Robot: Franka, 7 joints.
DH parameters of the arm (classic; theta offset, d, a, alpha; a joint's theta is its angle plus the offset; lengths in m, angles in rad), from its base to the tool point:
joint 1: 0 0.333 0 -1.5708
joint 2: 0 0 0 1.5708
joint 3: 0 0.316 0.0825 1.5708
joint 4: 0 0 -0.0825 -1.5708
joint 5: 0 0.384 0 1.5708
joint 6: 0 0 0.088 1.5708
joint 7: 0 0.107 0 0
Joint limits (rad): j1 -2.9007..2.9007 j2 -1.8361..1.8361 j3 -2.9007..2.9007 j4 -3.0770..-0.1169 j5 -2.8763..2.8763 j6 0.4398..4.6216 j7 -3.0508..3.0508
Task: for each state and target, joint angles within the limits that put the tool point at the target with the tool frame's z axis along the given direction. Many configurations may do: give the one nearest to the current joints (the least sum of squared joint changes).
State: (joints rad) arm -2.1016 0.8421 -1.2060 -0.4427 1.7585 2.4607 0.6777
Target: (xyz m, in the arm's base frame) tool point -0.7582 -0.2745 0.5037 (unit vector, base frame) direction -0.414 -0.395 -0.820
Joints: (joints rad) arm -2.3775 1.1022 -1.2660 -0.7381 1.4378 1.8801 0.6777
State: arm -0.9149 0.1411 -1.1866 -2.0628 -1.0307 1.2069 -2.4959
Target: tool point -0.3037 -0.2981 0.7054 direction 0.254 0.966 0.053
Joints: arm -0.8254 0.4548 -1.6318 -1.6002 -1.2065 0.6380 -2.4959
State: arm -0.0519 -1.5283 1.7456 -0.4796 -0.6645 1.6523 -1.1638
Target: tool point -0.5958 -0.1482 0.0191 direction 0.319 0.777 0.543
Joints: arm 0.7712 -1.8361 2.3080 -0.6769 -0.6748 0.8357 -1.1638
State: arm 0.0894 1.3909 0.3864 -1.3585 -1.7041 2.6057 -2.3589
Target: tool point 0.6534 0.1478 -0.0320 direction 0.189 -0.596 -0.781
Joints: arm -0.0169 1.2674 0.3658 -1.3250 -1.3676 2.1089 -2.3589
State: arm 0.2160 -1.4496 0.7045 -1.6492 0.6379 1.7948 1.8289
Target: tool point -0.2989 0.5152 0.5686 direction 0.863 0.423 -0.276
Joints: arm 0.0013 -1.6753 1.0196 -1.6916 0.5843 1.8414 1.8289
